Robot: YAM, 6 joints.
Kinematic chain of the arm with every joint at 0, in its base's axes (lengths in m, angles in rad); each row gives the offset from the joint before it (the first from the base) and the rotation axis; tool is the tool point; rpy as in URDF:
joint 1: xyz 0 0 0.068 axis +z
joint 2: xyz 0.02 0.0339 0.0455 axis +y
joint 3: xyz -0.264 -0.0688 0 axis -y
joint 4: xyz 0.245 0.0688 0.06 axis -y
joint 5: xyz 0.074 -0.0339 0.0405 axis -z
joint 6: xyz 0.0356 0 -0.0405 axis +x
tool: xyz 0 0 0 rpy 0 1.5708 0
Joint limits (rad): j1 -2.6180..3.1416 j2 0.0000..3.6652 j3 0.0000..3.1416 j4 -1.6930..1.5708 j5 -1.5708..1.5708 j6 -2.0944..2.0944
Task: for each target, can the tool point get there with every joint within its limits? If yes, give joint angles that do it. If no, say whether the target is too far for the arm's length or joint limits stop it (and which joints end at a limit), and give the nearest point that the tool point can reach.
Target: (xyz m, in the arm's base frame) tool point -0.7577 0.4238 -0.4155
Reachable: no: too far | nearest point -0.4829 0.2701 -0.2137 | short by 0.374 m
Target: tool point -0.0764 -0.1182 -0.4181
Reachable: no: joint limits stop it (at a limit: joint 2) | nearest point -0.0838 -0.1296 -0.3678 | short by 0.052 m
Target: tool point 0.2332 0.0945 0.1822
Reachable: yes | joints 0.2531 1.3799 0.4966 0.4158 -1.1963 1.1064
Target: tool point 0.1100 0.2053 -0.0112
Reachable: yes | joints 1.0350 2.1084 0.5443 0.1409 -0.2924 1.7054
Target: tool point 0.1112 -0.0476 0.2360
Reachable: yes | joints -0.6753 0.7641 0.6081 -0.9994 -1.1397 1.3375
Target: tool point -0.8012 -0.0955 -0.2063
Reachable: no: too far | nearest point -0.5971 -0.0125 -0.1227 | short by 0.236 m
